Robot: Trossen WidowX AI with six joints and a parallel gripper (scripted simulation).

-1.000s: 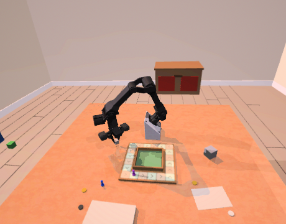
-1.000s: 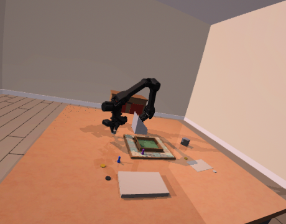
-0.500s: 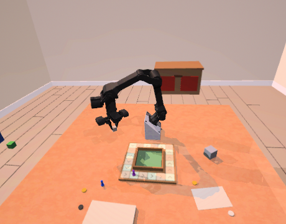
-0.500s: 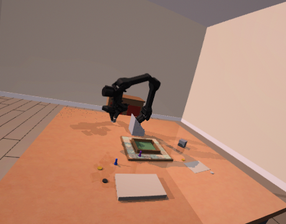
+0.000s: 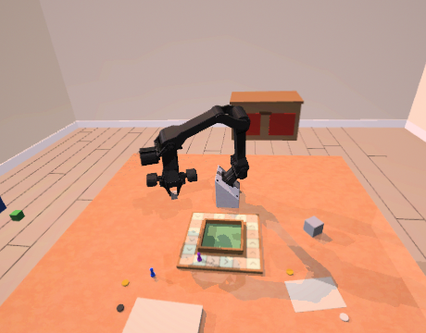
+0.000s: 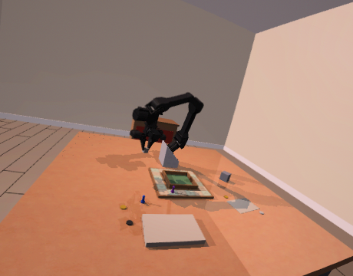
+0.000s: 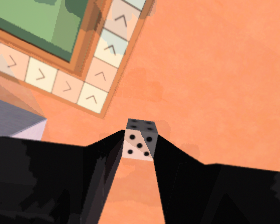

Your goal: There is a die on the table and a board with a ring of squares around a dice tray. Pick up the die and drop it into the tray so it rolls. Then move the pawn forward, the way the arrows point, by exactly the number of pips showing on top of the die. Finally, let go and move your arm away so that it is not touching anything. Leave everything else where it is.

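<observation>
My gripper tip is now 21 cm short of the purple pawn, 10 cm to the right of it and 11 cm above it. Also, from my gripper tip: green dice tray (11 cm ahead, 18 cm to the left, 13 cm below); then blue pawn (26 cm ahead, 5 cm to the right, 12 cm below); then white die (right at my gripper tip).
</observation>
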